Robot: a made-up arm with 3 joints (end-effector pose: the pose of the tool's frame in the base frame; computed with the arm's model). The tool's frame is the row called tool.
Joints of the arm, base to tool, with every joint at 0 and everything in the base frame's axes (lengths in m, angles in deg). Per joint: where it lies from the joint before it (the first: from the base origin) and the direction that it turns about. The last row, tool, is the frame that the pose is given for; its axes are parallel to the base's.
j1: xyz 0.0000 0.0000 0.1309 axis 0 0 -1
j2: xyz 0.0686 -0.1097 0.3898 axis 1 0 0
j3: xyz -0.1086 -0.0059 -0.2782 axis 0 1 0
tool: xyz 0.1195 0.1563 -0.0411
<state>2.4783 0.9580 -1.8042</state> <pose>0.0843 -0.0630 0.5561 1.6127 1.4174 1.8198</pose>
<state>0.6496 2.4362 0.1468</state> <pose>0.0538 -0.0486 0.8743 2.3202 -0.7120 -0.1159</pose>
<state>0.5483 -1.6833 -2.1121</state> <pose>-0.2027 -0.2046 0.3886 -1.2390 -1.1138 1.3013</pose>
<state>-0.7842 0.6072 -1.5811</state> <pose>-0.0736 0.0736 0.4765 1.0096 -1.2164 0.1339</pose>
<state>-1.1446 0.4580 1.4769</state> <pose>-0.2132 0.0202 0.2275 -0.5123 1.5375 1.2417</pose>
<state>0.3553 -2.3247 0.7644</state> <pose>-0.1563 -0.4725 0.6784 -2.1529 0.7856 -1.0660</pose>
